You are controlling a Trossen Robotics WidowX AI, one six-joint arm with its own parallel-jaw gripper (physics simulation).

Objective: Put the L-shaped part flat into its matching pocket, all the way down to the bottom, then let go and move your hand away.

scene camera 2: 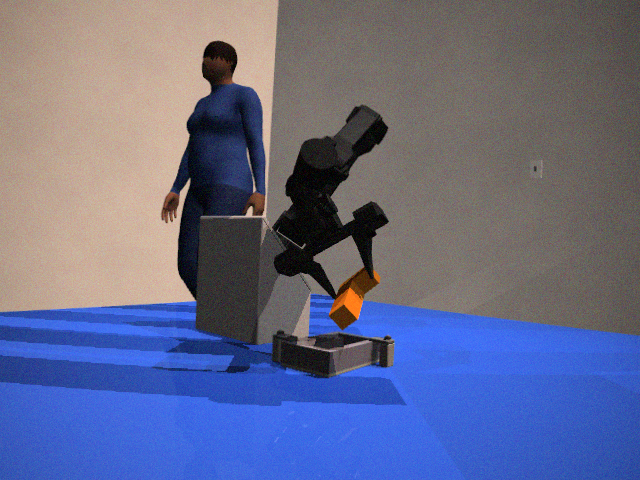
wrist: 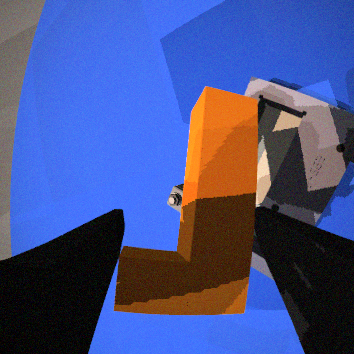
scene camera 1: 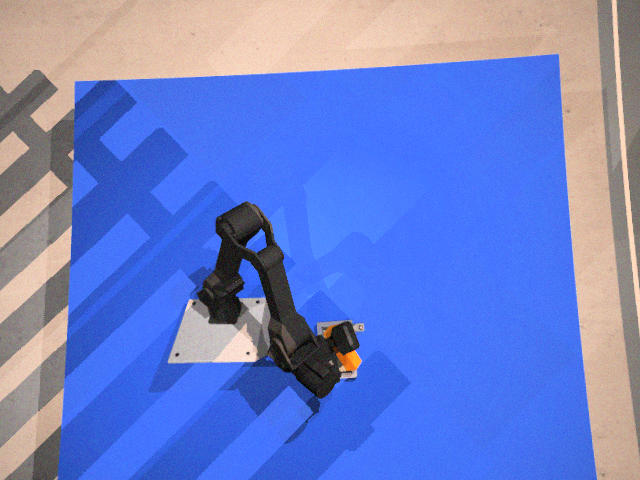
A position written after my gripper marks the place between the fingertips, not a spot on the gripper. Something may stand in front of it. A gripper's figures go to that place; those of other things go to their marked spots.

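Labels:
My gripper (scene camera 2: pixel 353 288), 0.75 m from the lens. Orange L-shaped part (scene camera 2: pixel 345 310), 0.69 m from the lens.

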